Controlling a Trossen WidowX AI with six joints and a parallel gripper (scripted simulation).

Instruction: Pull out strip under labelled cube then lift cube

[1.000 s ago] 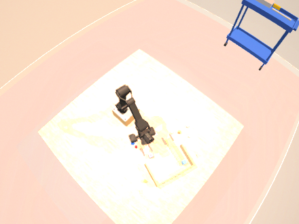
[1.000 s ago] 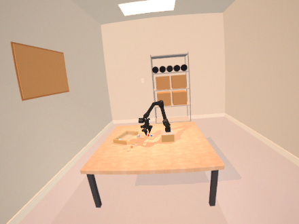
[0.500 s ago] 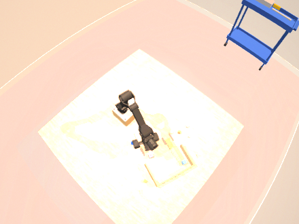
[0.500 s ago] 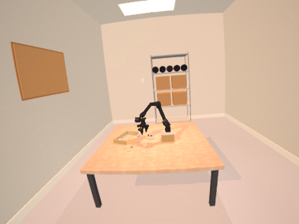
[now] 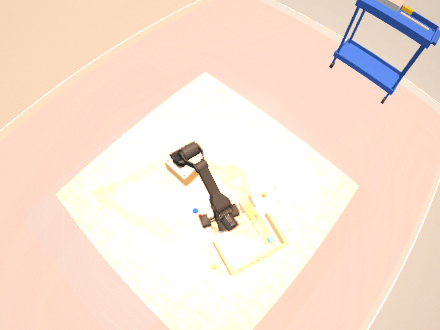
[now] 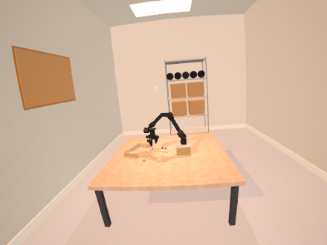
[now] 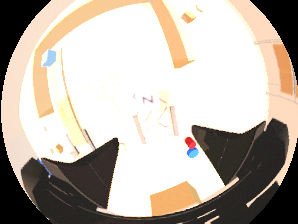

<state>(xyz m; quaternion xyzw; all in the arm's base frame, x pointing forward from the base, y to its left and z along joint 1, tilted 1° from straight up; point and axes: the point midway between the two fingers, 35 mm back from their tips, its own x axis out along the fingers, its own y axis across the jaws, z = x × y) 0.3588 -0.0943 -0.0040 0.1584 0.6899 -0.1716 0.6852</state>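
The labelled cube is 3 cm ahead of my gripper tip, 1 cm to the right of it and 4 cm below it.
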